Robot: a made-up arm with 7 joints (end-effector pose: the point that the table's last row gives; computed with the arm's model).
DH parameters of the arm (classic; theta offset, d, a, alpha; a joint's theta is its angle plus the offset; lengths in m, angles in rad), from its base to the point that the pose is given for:
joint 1: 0 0.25 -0.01 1.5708
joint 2: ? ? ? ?
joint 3: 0 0.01 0.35 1.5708
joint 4: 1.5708 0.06 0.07 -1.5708
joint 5: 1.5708 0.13 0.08 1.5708
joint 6: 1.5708 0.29 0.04 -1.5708
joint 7: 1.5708 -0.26 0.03 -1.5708
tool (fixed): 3.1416 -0.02 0 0
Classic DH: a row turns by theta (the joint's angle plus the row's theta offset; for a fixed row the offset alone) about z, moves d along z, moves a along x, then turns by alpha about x.
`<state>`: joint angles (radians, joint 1 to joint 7).
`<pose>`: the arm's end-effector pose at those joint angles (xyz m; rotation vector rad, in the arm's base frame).
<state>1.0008 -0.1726 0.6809 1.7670 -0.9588 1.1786 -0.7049</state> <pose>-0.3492 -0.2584 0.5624 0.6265 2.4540 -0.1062</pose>
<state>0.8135 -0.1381 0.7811 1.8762 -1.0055 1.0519 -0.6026</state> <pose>-0.3740 -0.2462 0.5752 0.9374 2.6030 0.0415</pose>
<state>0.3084 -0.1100 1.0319 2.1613 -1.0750 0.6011 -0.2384</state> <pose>-0.4514 -0.1648 0.5550 -1.6723 -2.3863 -0.8581</pose>
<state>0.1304 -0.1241 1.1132 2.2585 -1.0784 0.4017 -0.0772</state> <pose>-0.4691 -0.1093 0.5367 -1.7508 -2.0442 -1.2128</pose>
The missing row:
joint 2: 1.5708 -0.05 0.01 1.5708
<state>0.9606 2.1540 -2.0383 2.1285 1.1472 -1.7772 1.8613</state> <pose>-0.3061 0.0491 0.2085 -0.0395 -2.2256 0.6811</pose>
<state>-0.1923 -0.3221 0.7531 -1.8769 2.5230 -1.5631 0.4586</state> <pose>-0.0277 -0.0087 0.3618 1.9650 1.3662 -1.1828</pose>
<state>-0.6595 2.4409 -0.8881 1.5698 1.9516 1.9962 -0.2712</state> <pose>0.0898 0.1088 -0.2434 -0.0555 1.9079 0.7824</pose>
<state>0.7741 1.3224 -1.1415 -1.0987 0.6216 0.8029 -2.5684</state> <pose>-0.4286 -0.0624 0.7568 -0.8203 1.0372 0.2183</pose>
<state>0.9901 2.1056 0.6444 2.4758 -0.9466 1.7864 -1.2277</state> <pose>-0.1972 -0.2886 -0.3910 0.7639 0.9686 0.6117</pose>
